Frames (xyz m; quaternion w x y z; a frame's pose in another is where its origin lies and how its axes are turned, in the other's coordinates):
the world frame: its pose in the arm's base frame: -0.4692 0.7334 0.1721 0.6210 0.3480 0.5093 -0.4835
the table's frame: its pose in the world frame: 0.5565 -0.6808 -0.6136 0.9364 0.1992 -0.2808 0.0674
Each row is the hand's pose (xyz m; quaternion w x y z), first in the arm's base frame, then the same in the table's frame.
Working: the arm's base frame: its pose in the table's frame: 0.6124 1.3587 0.7807 0.6878 -0.3482 -0.1828 0.6101

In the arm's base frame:
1: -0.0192 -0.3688 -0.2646 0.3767 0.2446 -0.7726 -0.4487
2: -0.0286 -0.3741 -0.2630 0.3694 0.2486 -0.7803 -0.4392
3: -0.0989 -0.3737 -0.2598 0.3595 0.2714 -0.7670 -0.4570
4: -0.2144 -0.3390 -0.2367 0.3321 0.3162 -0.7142 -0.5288
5: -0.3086 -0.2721 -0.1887 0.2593 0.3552 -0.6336 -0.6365
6: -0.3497 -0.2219 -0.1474 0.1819 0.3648 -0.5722 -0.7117
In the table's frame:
1: 1.0504 1.2676 0.8602 0.4768 0.5905 -0.6073 0.2349
2: 1.0513 1.2588 0.8666 0.4660 0.5987 -0.6055 0.2404
3: 1.0356 1.1917 0.8807 0.4804 0.6130 -0.5868 0.2216
4: 0.9734 1.0864 0.8924 0.5306 0.6343 -0.5432 0.1453
5: 0.8756 1.0085 0.8949 0.5746 0.6570 -0.4881 0.0059
6: 0.8041 0.9800 0.8953 0.5817 0.6668 -0.4520 -0.1127

